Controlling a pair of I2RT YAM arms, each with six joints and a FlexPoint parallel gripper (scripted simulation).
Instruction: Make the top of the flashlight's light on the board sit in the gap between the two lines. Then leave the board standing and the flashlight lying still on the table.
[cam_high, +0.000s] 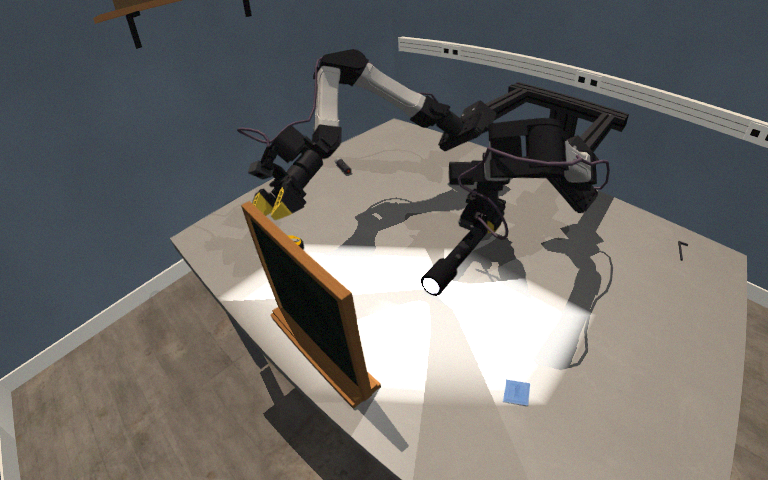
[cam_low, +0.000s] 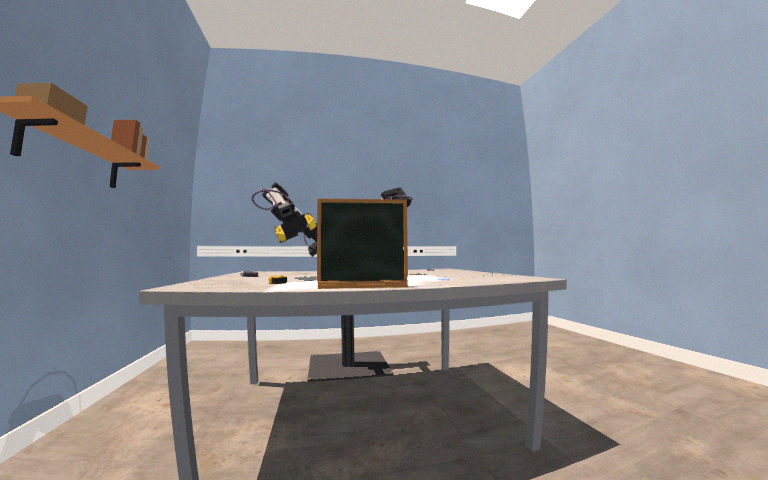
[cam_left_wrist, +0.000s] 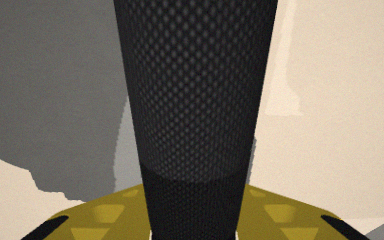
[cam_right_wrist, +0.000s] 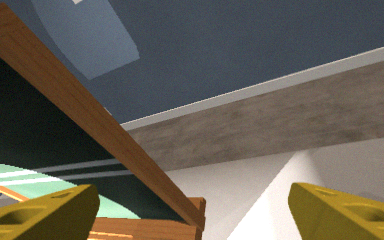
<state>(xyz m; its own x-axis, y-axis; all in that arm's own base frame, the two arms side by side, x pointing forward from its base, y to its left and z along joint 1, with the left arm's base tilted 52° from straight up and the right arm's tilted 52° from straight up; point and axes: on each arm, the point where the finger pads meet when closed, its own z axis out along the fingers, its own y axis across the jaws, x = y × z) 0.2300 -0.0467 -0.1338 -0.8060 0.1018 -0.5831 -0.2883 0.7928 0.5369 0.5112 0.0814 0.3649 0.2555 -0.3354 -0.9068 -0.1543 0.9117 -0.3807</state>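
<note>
Now: right hand 240 mm to the right of the wood-framed board, 50 mm short of it and 50 mm above it. The rest, counted from my right hand: yellow chalk stick (200 mm below, 100 mm to the left, 30 mm behind); then blue chalk stick (200 mm below, 130 mm to the left, 50 mm behind); then black tape measure (190 mm below, 100 mm to the right, 80 mm behind).
The black flashlight is 140 mm ahead of my left hand, 30 mm to the left of it and 10 mm above it. The rest, counted from my left hand: yellow chalk stick (460 mm ahead, 130 mm to the right, 20 mm below); blue chalk stick (440 mm ahead, 100 mm to the right, 20 mm below); black tape measure (400 mm ahead, 320 mm to the right, 10 mm below).
</note>
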